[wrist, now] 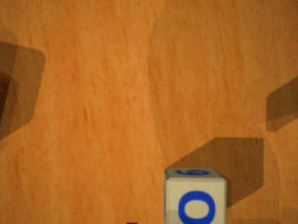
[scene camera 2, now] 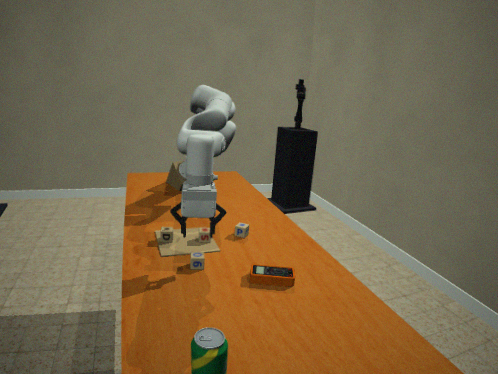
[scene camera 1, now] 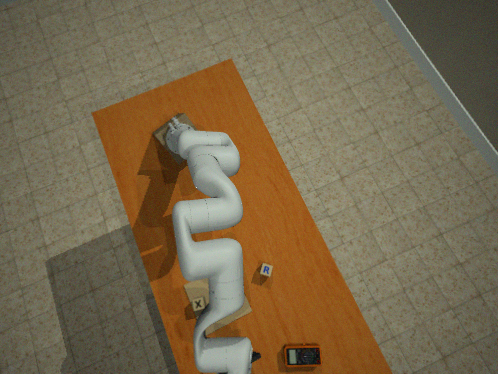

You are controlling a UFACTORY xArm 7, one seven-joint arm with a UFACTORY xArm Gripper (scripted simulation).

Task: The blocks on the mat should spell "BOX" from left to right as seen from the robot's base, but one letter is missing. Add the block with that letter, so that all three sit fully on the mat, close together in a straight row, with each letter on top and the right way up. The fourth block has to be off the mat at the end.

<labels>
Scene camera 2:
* my gripper: 197, 235
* tan mat: 180, 246
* orange multimeter: 260, 274
</labels>
